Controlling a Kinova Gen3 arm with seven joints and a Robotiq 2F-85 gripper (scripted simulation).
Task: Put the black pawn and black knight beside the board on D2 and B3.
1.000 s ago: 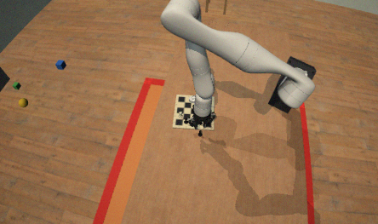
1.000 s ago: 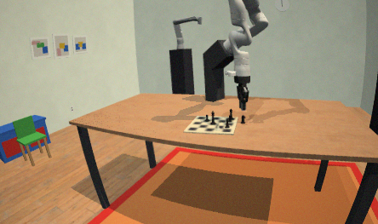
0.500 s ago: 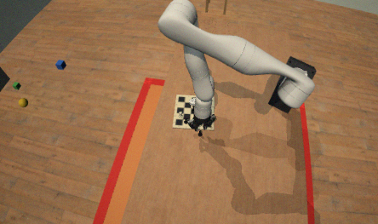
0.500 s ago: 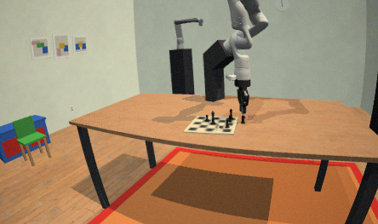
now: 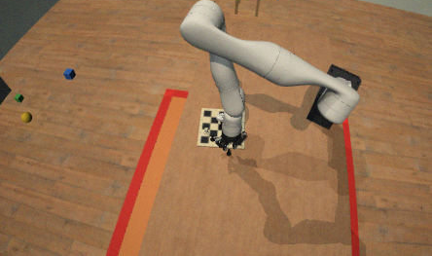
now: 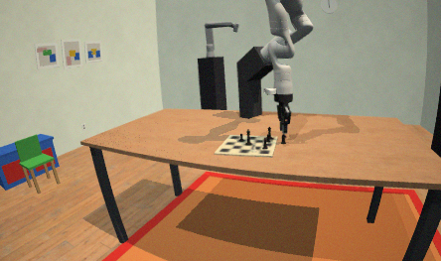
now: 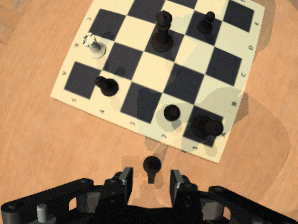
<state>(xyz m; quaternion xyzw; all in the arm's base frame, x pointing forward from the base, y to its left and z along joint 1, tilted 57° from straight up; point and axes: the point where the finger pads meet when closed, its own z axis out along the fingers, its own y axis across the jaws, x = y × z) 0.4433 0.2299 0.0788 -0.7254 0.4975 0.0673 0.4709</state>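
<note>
The chessboard is 70 mm ahead of my hand, 130 mm to the right of it and 60 mm below it. Round my hand: pale piece: 130 mm ahead, 70 mm to the right, 40 mm below.
</note>
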